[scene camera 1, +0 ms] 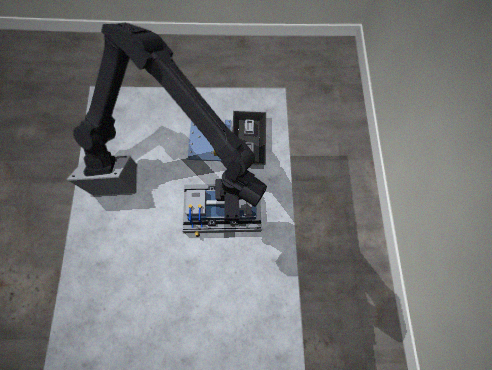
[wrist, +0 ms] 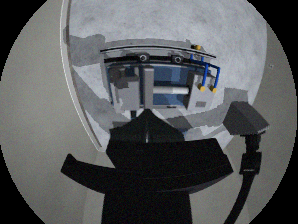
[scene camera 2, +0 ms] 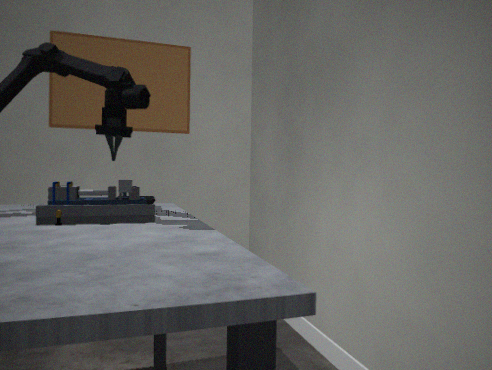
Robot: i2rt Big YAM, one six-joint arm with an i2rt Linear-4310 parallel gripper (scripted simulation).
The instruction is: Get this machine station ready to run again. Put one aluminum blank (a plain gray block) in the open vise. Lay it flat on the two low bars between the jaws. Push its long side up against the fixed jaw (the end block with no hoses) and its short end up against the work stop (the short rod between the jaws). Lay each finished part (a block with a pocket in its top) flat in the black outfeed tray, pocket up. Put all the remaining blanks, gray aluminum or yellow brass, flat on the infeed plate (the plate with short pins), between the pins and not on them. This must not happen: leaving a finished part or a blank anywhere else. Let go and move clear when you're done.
Observation:
The pictures show: the gripper, a vise and a blue infeed plate.

